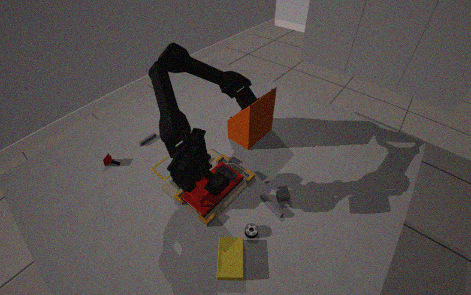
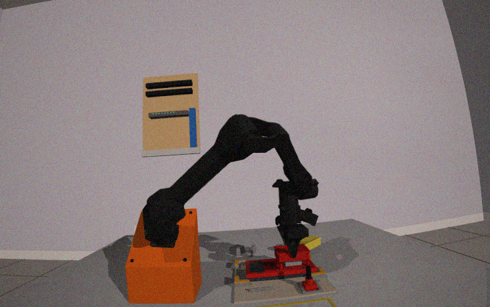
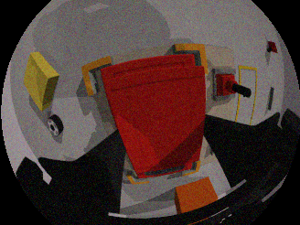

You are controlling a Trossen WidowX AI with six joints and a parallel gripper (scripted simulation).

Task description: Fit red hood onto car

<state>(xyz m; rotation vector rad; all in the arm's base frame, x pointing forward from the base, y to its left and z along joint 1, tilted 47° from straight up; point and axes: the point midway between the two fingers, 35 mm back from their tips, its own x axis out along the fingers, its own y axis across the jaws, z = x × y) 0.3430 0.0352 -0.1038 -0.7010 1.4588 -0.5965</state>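
Right now the grey engine block is 1 cm to the left of my gripper tip and 3 cm below it. From my gripper tip the other things lie so: grey bar: 1 cm behind, 39 cm to the right, 5 cm below; then red hood: 1 cm above; then yellow block: 9 cm ahead, 21 cm to the left, 4 cm below.
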